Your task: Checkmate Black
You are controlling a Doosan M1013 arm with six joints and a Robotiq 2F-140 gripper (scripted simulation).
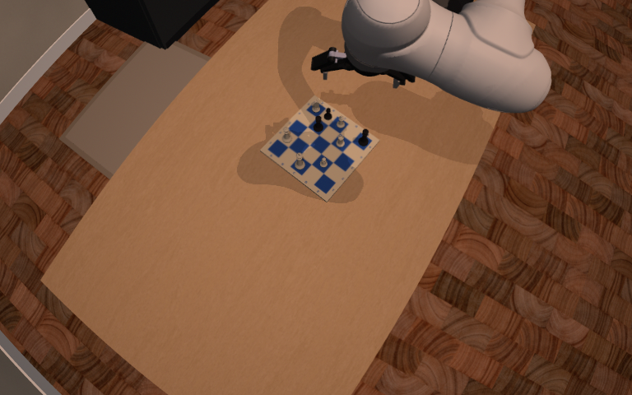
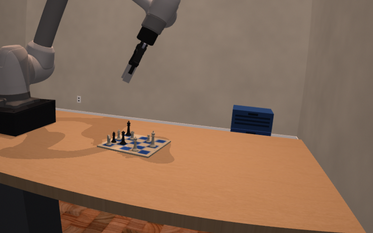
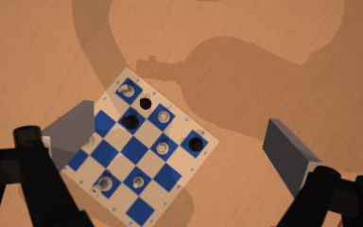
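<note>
My hand is 220 mm above the white king, 150 mm short of it and 70 mm to the left of it. Also, from my hand: chessboard: 250 mm below, 70 mm ahead, 50 mm to the right; then white pawn: 230 mm below, 110 mm ahead, 20 mm to the right.
</note>
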